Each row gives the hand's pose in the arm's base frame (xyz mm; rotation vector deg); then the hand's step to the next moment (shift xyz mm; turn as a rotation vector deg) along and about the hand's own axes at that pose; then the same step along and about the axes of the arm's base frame.
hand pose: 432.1 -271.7 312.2 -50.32 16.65 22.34
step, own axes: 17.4 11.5 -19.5 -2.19 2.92 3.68
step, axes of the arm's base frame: 8.7 -5.1 -26.7 -2.93 4.13 1.11
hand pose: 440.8 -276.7 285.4 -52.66 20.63 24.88
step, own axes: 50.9 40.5 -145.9 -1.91 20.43 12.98
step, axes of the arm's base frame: 6.6 -88.0 -133.2 -10.48 21.14 -5.74
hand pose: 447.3 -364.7 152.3 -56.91 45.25 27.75
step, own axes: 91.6 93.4 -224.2 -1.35 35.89 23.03
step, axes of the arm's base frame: -87.2 -151.1 -192.2 -17.05 37.36 -11.57
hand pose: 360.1 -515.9 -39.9 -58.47 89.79 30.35
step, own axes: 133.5 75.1 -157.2 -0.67 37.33 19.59
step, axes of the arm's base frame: -148.2 -128.0 -99.2 -20.16 35.18 -11.58
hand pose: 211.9 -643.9 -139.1 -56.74 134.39 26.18
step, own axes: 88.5 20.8 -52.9 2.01 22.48 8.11
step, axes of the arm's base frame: -85.2 -61.0 -9.5 -14.83 18.02 -5.51
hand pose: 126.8 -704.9 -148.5 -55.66 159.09 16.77
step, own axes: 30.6 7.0 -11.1 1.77 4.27 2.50
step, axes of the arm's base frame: -29.1 -15.5 4.3 -3.78 2.83 -2.30
